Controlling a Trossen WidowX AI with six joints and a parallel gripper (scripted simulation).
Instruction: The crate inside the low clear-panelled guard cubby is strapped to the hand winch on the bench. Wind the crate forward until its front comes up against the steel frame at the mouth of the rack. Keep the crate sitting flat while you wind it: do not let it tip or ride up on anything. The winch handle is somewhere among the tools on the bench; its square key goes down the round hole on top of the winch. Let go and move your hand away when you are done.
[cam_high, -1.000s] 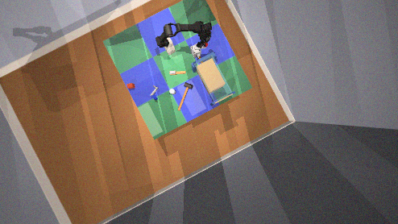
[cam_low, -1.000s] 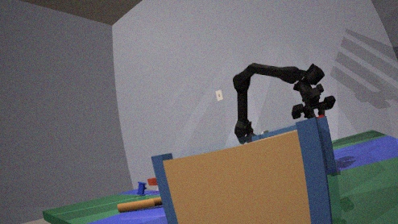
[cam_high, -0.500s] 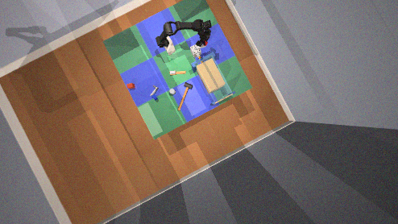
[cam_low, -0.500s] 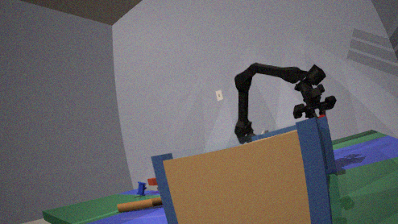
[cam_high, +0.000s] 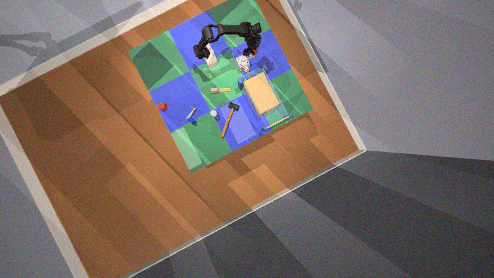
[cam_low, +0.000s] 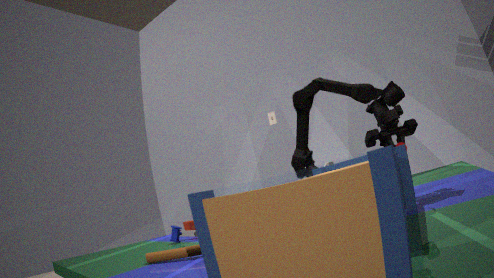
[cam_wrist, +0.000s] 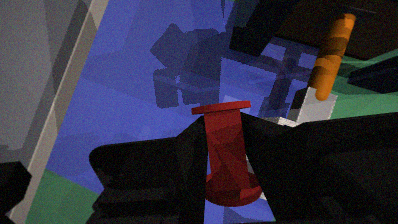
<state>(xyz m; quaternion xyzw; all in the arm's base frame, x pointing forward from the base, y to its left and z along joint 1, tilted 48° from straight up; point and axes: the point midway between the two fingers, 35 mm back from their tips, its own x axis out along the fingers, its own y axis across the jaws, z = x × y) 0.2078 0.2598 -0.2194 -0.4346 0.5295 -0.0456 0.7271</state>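
My gripper tip is now 40 mm past the winch, 110 mm to the left of it and 100 mm above it. Also, from my gripper tip: blue-framed guard cubby: 380 mm ahead, 130 mm to the right, 50 mm below; red grip: 20 mm behind, 10 mm to the right; blue piece: 170 mm ahead, 780 mm to the right, 100 mm below.
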